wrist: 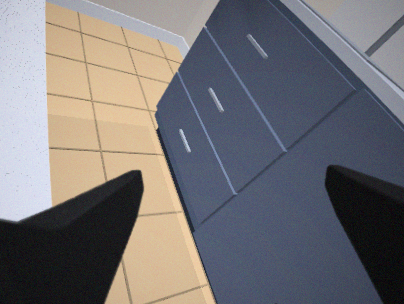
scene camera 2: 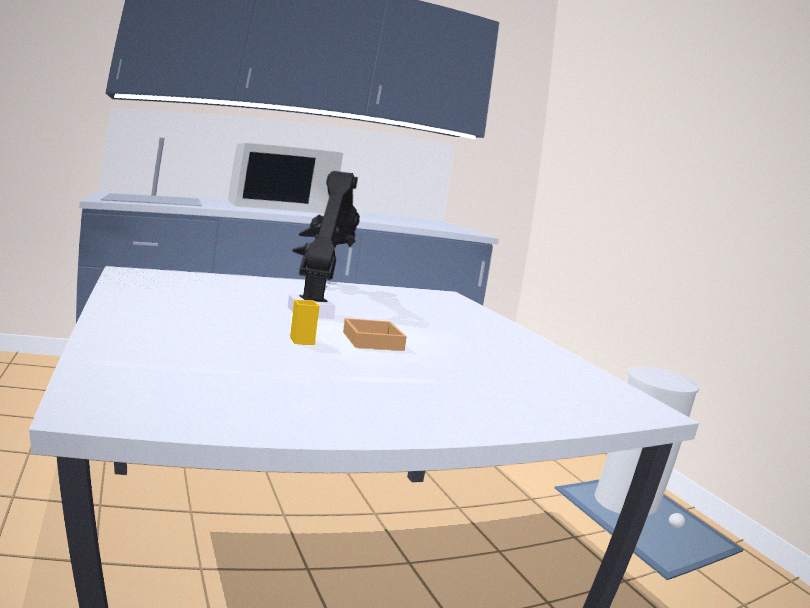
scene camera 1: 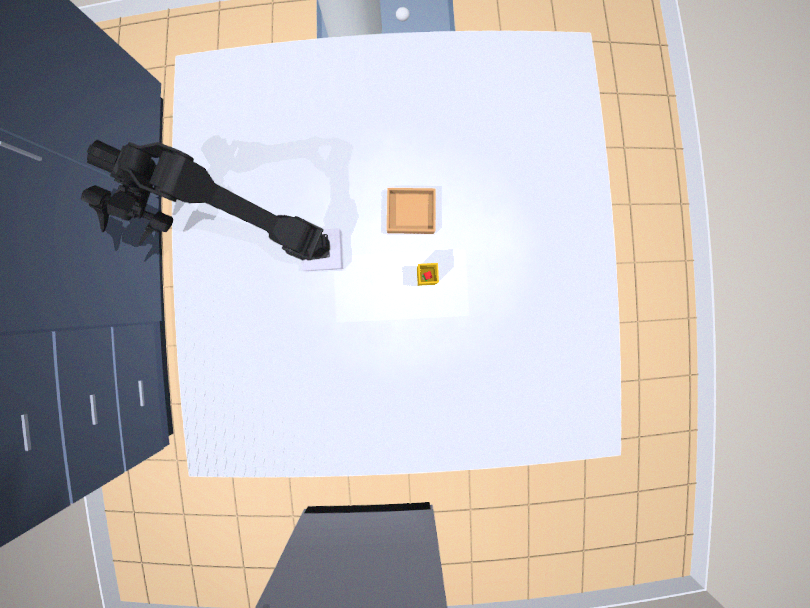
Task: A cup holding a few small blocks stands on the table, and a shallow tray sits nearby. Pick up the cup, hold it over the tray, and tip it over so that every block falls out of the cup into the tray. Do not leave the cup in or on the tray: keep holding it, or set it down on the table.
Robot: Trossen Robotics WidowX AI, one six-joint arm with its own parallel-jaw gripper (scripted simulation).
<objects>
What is my gripper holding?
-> Nothing.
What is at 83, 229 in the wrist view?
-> My gripper.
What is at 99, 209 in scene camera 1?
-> My gripper.
</objects>
